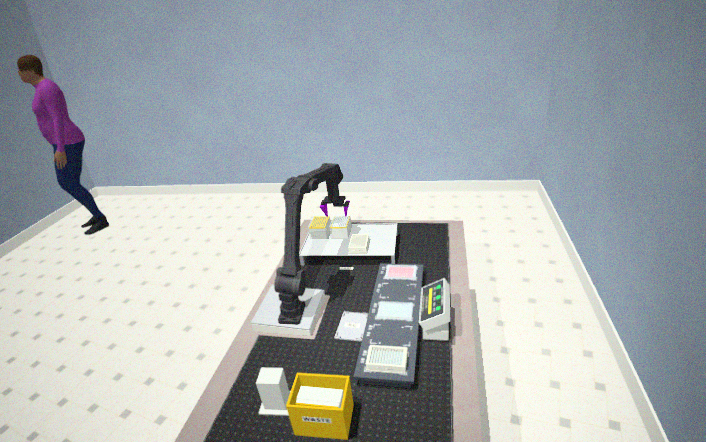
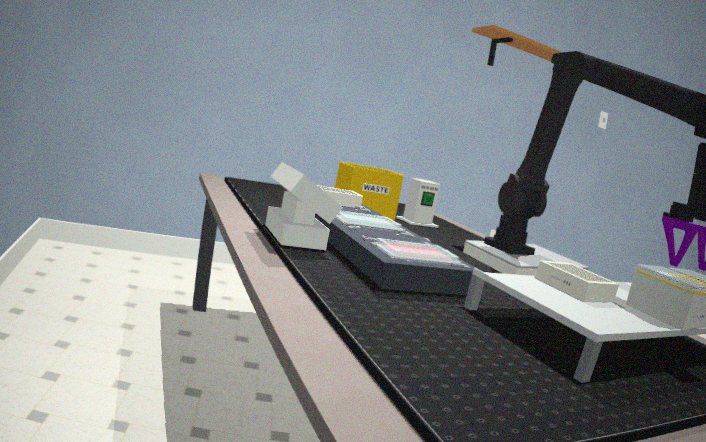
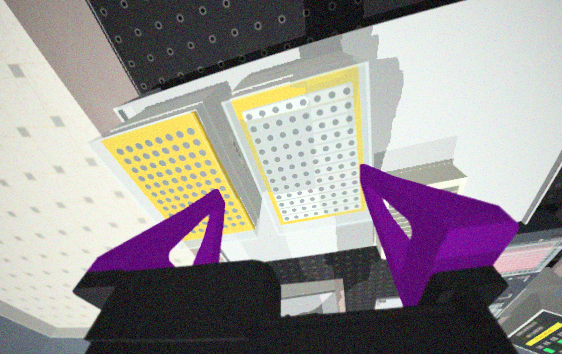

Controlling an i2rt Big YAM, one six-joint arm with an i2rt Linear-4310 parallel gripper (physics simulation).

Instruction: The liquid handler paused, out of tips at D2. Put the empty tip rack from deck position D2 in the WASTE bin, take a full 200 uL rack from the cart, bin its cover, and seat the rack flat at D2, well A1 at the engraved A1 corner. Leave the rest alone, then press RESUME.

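Seen in the pictures: gripper, fingertip midpoint: [image 1: 336, 216] [image 2: 688, 267] [image 3: 287, 184]; arm's base at its link origin: [image 1: 292, 313] [image 2: 508, 248].
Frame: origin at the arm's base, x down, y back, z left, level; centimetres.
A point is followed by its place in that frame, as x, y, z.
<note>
My gripper [image 1: 336, 209] {-11.8, -10.4, 58.8} [image 2: 690, 264] {-11.8, -10.4, 58.8} [image 3: 287, 184] {-11.8, -10.4, 58.8} is open and empty above a covered tip rack with a white top and yellow rim [image 1: 340, 228] {-9.0, -13.1, 51.6} [image 2: 661, 297] [image 3: 308, 145] {-10.1, -12.4, 60.4}; its fingertips show over the two sides. A rack with a yellow top [image 1: 319, 224] {-10.1, -2.3, 54.2} [image 3: 165, 150] {-10.1, -2.7, 62.8} stands beside it. Both stand on the white cart [image 1: 382, 240] {-3.0, -33.4, 49.2} [image 2: 573, 313] {-3.0, -35.0, 55.9} [image 3: 480, 75] {-3.0, -28.4, 59.3}. The deck [image 1: 411, 376] {-1.8, -46.7, -31.1} [image 2: 427, 281] {1.0, -43.1, 29.8} has two vacant positions; I cannot read which is D2. The yellow WASTE bin [image 1: 321, 422] {-4.5, -21.7, -50.5} [image 2: 370, 177] {-8.4, -23.3, -38.6} holds a white object. A white box [image 1: 271, 387] {-8.3, -5.5, -42.3} [image 2: 420, 208] {-1.9, -6.1, -36.3} carries a green button [image 2: 427, 198] {-5.3, -4.9, -35.5}.
A low beige box [image 1: 358, 243] {-5.7, -22.6, 42.6} [image 2: 573, 281] {-5.3, -26.8, 47.2} [image 3: 425, 174] {-4.6, -23.6, 50.6} stands on the cart. A pink plate [image 1: 401, 271] {-2.8, -42.8, 23.9} [image 2: 414, 250] {-3.1, -44.5, 25.9}, a pale blue plate [image 1: 394, 310] {-3.3, -40.6, -1.6} and a beige rack [image 1: 386, 358] {-4.6, -38.8, -26.4} are on the deck. A console [image 1: 435, 307] {-9.3, -55.4, -6.9} [image 2: 296, 231] {0.0, -58.6, 6.4} stands beside it. A person [image 1: 54, 111] is at far left.
</note>
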